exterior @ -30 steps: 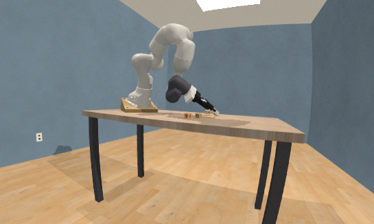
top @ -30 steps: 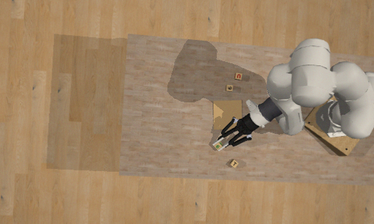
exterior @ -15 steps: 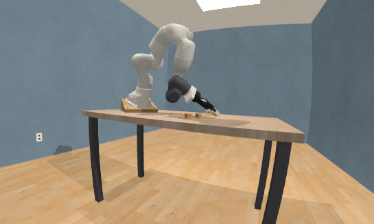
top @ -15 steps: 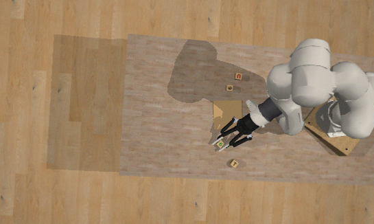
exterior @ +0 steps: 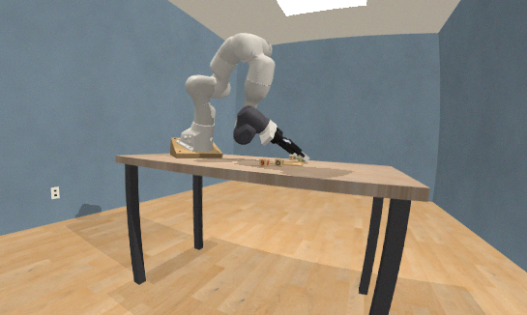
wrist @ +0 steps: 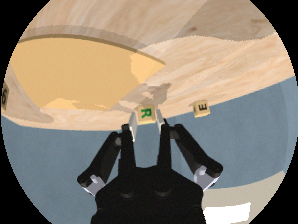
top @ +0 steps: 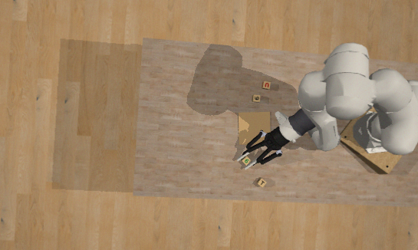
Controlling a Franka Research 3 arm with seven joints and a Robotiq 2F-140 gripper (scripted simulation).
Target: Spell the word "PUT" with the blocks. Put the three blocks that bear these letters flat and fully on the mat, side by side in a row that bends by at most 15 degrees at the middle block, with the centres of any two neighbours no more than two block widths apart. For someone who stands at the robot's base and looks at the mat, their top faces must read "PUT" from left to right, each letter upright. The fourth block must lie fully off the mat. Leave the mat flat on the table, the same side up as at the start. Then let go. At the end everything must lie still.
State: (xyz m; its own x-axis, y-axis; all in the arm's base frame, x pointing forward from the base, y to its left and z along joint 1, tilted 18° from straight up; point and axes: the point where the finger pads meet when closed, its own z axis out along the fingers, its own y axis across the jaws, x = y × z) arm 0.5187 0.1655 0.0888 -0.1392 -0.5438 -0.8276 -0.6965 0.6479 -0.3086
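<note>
My gripper is now 1 cm to the right of the green P block and 2 cm above it. Also, from my hand: T block: 7 cm behind, 10 cm to the left, 2 cm below; block marked 6: 3 cm behind, 26 cm to the right, 2 cm below; tan mat: 3 cm behind, 14 cm to the right, 3 cm below.
</note>
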